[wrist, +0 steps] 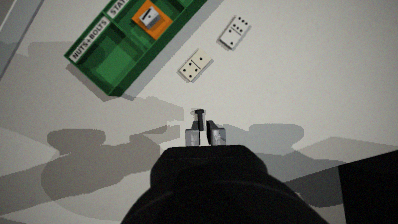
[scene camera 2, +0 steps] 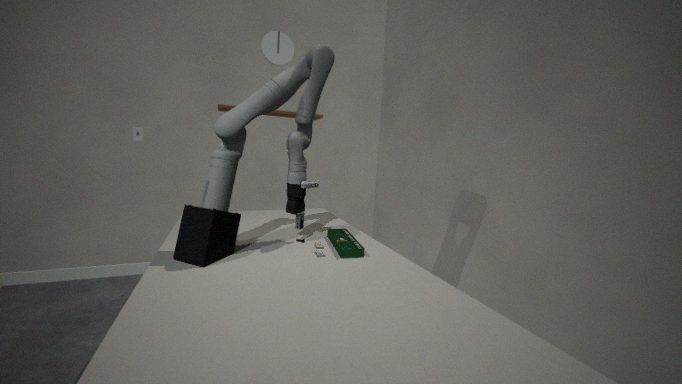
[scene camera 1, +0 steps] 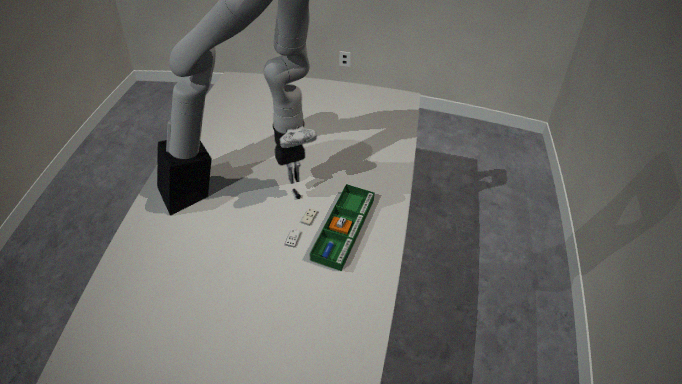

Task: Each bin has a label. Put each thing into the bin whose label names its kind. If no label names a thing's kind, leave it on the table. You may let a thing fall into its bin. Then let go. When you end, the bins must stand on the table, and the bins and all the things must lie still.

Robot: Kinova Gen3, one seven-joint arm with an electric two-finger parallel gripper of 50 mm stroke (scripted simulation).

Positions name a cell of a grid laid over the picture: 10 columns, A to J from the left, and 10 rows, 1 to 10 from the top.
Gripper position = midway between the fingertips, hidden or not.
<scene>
I see my gripper (wrist: F6) and a green three-part bin (scene camera 1: F6).
The green three-part bin also shows in scene camera 2 (scene camera 2: E7).
</scene>
